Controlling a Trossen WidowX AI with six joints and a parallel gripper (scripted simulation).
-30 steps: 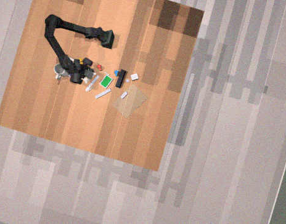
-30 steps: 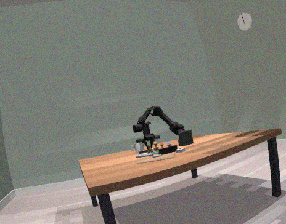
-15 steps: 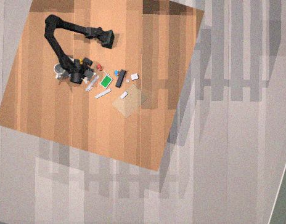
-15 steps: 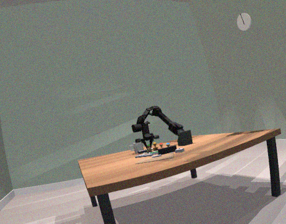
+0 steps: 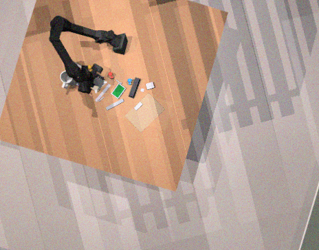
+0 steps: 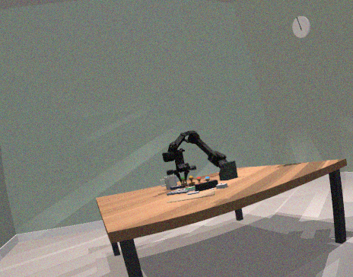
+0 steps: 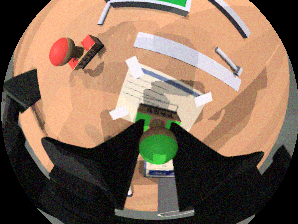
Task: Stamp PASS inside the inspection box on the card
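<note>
Right now the white card is 40 mm below my gripper tip and 10 mm ahead of it. From my gripper tip the other things lie so: green ink pad (160 mm to the left, 30 mm below, 20 mm ahead); then red-knobbed stamp (90 mm to the left, 70 mm behind, 20 mm below); then mug (180 mm to the right, 40 mm ahead).
</note>
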